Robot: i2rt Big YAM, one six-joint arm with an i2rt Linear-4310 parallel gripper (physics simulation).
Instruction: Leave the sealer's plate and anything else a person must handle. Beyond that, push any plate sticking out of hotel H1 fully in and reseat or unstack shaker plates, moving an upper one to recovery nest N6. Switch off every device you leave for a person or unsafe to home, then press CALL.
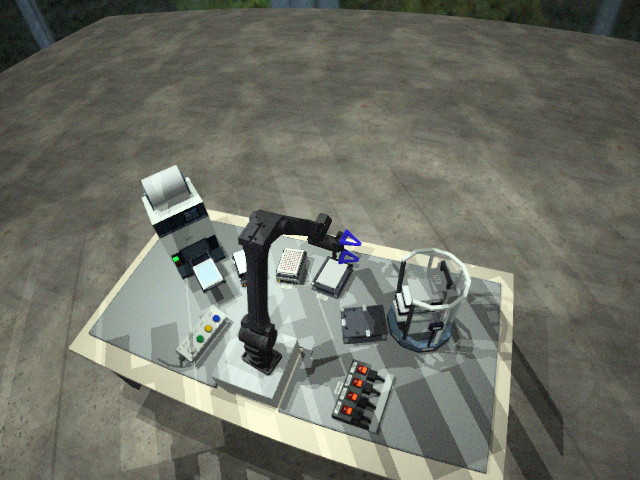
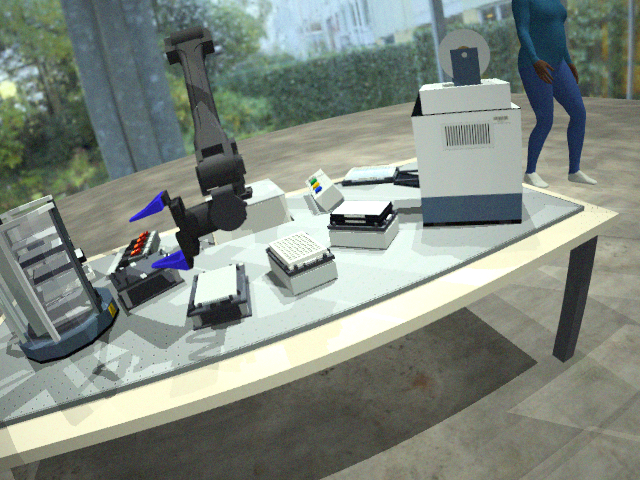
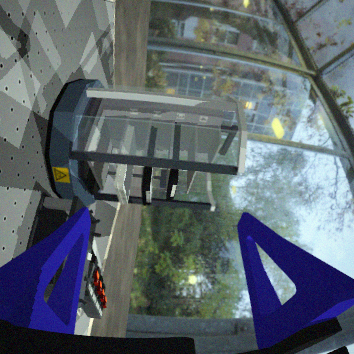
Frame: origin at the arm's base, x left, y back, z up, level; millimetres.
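Seen in the pictures: gripper, fingertip midpoint: (image 1: 360,252) (image 2: 140,243) (image 3: 167,217); arm's base, link origin: (image 1: 262,357).
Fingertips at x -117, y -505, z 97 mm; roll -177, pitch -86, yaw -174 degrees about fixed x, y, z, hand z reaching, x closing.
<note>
Offsets run from my fingertips to a thing's middle. "*": to the spot under its first point.
My gripper (image 1: 358,251) (image 2: 141,243) (image 3: 167,217) is open and empty, raised above the back of the table, its fingers facing hotel H1 but apart from it. The hotel's blue base (image 1: 413,343) (image 2: 67,341) (image 3: 62,130) carries a clear frame. Dark-edged plates @(* dx -191, dy +93, dz -25 mm) (image 3: 147,186) and a pale plate @(* dx -192, dy +91, dz -66 mm) (image 3: 122,182) sit inside; I cannot tell how far they stick out. A plate @(dx +515, dy +334, dz -66 mm) (image 1: 207,273) (image 2: 369,174) lies on the sealer's tray. A welled plate @(dx +278, dy +87, dz -122 mm) (image 1: 291,261) (image 2: 299,249), a white plate @(dx +101, dy +47, dz -141 mm) (image 1: 332,275) (image 2: 217,284) and a black-sided plate @(dx +444, dy +186, dz -109 mm) (image 2: 360,209) rest on separate nests. Orange-red switches @(dx -203, dy +408, dz -138 mm) (image 1: 356,382) (image 2: 139,243) (image 3: 100,287) line a strip.
The sealer @(dx +749, dy +216, dz +44 mm) (image 1: 180,222) (image 2: 467,165) stands tall, a green light on its front. A dark nest @(dx -115, dy +191, dz -146 mm) (image 1: 363,322) (image 2: 147,281) is beside the hotel. The button box @(dx +399, dy +535, dz -142 mm) (image 1: 207,338) (image 2: 329,195) has blue, yellow and green buttons; its lettering is unreadable. A person (image 2: 542,41) stands beyond the table.
</note>
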